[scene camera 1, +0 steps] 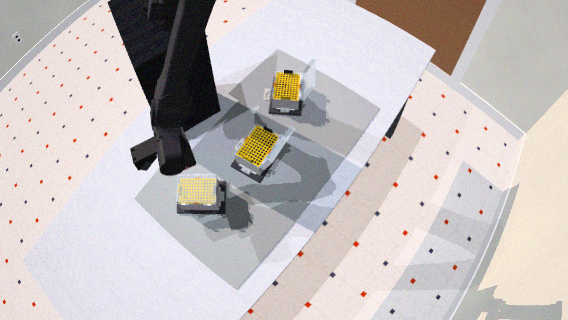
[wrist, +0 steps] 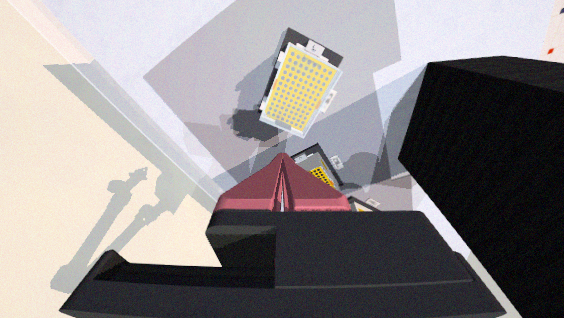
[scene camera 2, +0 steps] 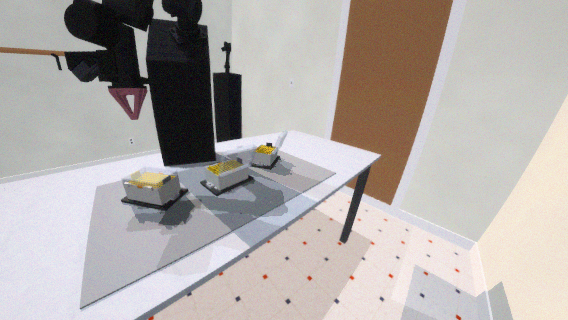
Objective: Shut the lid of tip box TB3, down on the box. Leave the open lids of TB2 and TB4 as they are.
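Places are measured from the arm's base along level axes (x left, y back, z up), in centimetres.
Where they show: gripper, fingertip midpoint: (scene camera 1: 185, 168) (wrist: 282, 159) (scene camera 2: 134, 119); arm's base, origin of the base link: (scene camera 2: 188, 36).
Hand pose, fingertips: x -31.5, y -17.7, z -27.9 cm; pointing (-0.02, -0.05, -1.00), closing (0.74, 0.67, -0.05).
Note:
Things, the pixels of their top centre, and the offset from my fingertips. Level surfaces: height alone.
- white tip box with yellow tips, middle of its top: (wrist: 304, 101) (scene camera 1: 195, 184) (scene camera 2: 153, 171) dz -15.7, dx +2.2, dy +1.6 cm
- middle box, middle of its top: (wrist: 316, 193) (scene camera 1: 257, 142) (scene camera 2: 226, 162) dz -16.0, dx +20.0, dy -11.2 cm
- far box, middle of its top: (scene camera 1: 283, 84) (scene camera 2: 263, 147) dz -16.8, dx +43.5, dy -11.7 cm
- grey mat, its level: dz -23.4 cm
- white table, its level: dz -23.7 cm
A white tip box with yellow tips (scene camera 1: 197, 191) (scene camera 2: 152, 192) (wrist: 300, 90) has its clear lid lying down over the top; by its shut lid it matches TB3, though the labels are too small to read. The middle box (scene camera 1: 257, 146) (scene camera 2: 229, 177) (wrist: 321, 176) has its clear lid (scene camera 1: 284, 142) raised. The far box (scene camera 1: 286, 86) (scene camera 2: 264, 157) also has its lid (scene camera 1: 309, 81) (scene camera 2: 282, 139) raised. I cannot tell which is TB2 and which TB4. My gripper (scene camera 2: 134, 118) (wrist: 282, 159) is shut and empty, well above the closed box and apart from it. Its fingertips are hidden in scene camera 1.
The boxes stand on dark bases on a grey mat (scene camera 1: 235, 265) (scene camera 2: 107, 260) (wrist: 195, 75) on the white table (scene camera 1: 90, 240) (scene camera 2: 35, 235). A tall black pedestal (scene camera 2: 182, 110) (wrist: 490, 150) stands at the back of the table. The middle box stands between the other two.

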